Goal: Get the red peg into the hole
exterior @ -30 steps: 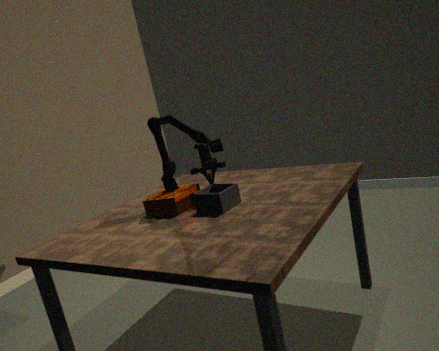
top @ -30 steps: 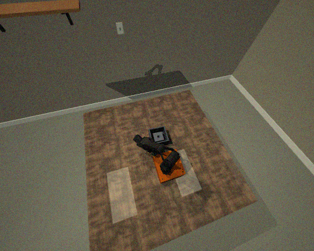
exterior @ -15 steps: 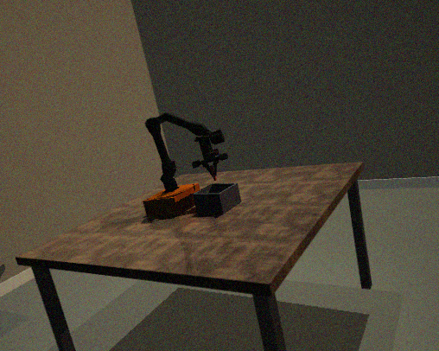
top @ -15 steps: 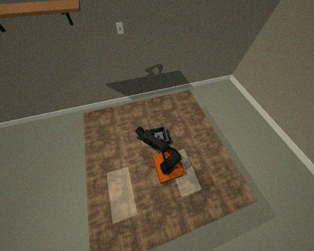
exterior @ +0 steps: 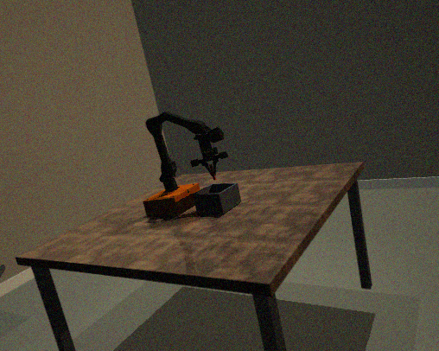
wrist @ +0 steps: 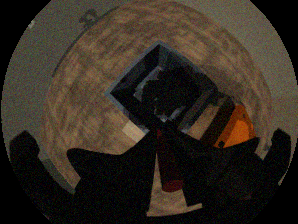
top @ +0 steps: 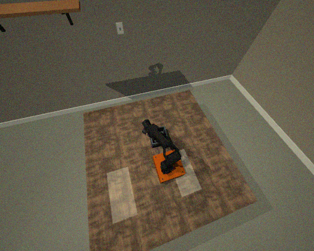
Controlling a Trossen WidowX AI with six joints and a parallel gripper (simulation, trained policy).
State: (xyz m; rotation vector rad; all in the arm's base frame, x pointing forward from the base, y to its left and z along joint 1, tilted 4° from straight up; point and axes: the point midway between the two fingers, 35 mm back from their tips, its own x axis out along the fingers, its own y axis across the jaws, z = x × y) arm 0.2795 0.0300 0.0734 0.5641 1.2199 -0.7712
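My gripper tip is now 20 mm below the red peg, 10 mm to the right of it and 10 mm past it. Round my gripper tip: grey plate 100 mm below, 50 mm to the right, 30 mm ahead; then grey box 120 mm below, 50 mm to the right, 30 mm ahead.
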